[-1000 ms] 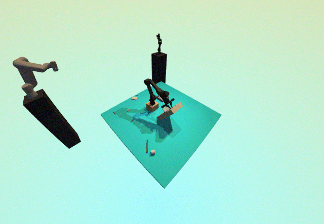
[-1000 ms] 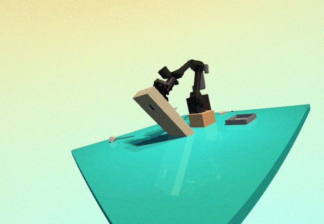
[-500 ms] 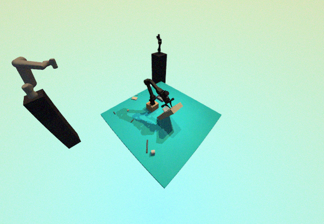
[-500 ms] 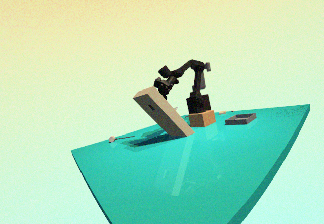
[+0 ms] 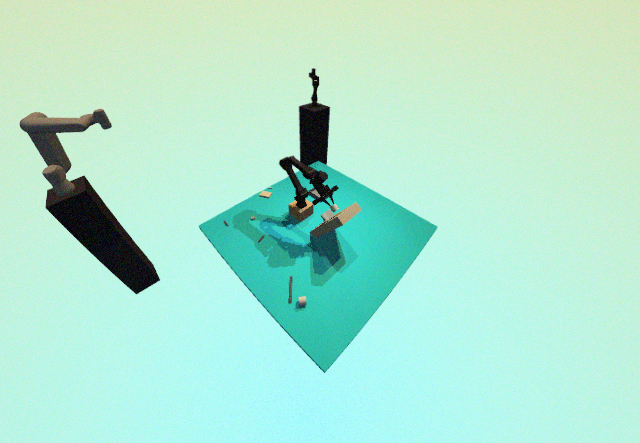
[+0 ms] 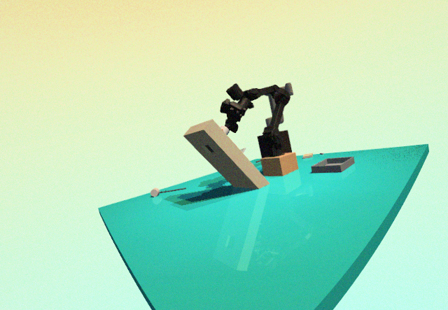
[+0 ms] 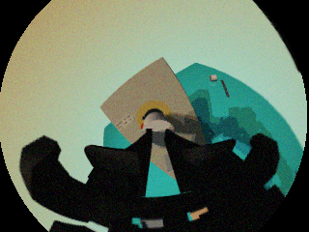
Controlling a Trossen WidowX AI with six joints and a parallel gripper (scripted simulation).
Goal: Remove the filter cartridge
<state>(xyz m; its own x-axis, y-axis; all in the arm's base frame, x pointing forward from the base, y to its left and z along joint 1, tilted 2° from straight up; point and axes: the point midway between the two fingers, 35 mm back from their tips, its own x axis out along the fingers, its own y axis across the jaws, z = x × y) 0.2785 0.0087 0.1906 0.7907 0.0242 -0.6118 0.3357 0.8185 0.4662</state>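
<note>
Now: the tan service panel 2 cm ahead of my gripper tip and 11 cm below it. The rest, counted from my gripper tip: dark grey tray 37 cm behind, 27 cm to the left, 26 cm below; filter cartridge 1 cm ahead, 1 cm below.
</note>
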